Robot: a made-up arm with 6 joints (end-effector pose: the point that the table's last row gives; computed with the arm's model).
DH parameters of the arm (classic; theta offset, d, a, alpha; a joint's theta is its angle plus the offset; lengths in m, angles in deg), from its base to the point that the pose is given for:
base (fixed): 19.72 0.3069 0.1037 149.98
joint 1: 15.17 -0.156 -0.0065 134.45
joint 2: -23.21 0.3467 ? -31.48
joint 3: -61 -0.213 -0.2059 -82.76
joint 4: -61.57 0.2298 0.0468 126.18
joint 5: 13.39 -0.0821 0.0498 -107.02
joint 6: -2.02 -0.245 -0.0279 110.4
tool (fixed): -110 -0.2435 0 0
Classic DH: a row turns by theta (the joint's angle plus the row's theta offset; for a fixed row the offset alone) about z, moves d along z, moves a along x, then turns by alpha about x.
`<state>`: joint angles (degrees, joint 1 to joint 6).
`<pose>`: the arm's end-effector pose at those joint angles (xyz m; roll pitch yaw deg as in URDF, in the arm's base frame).
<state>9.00 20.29 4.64 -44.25 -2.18 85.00</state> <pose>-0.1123 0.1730 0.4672 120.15 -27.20 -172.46</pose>
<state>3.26 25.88 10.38 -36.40 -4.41 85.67</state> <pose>-0.1224 0.1189 0.4766 106.97 -39.15 -163.24</pose>
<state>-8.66 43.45 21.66 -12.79 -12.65 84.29</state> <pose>-0.1254 -0.0232 0.5152 54.10 -61.51 -126.09</pose>
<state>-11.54 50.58 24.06 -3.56 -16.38 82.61</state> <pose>-0.1220 -0.0696 0.5344 29.99 -63.95 -109.19</pose>
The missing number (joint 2, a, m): -0.2315
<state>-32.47 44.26 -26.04 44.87 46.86 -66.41</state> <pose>0.0988 0.4727 0.5580 -1.57 -65.58 66.46</pose>
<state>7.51 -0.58 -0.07 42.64 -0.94 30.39</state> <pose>-0.0523 -0.0508 0.4139 89.87 3.44 -155.23</pose>
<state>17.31 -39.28 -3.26 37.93 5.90 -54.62</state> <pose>-0.0775 0.2458 0.5870 -179.66 1.76 177.16</pose>
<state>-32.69 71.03 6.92 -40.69 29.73 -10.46</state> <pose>-0.2837 0.3380 0.4667 -15.25 -43.17 105.29</pose>
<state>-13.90 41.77 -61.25 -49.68 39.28 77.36</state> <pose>-0.1495 0.3000 0.5834 158.97 21.26 -161.16</pose>
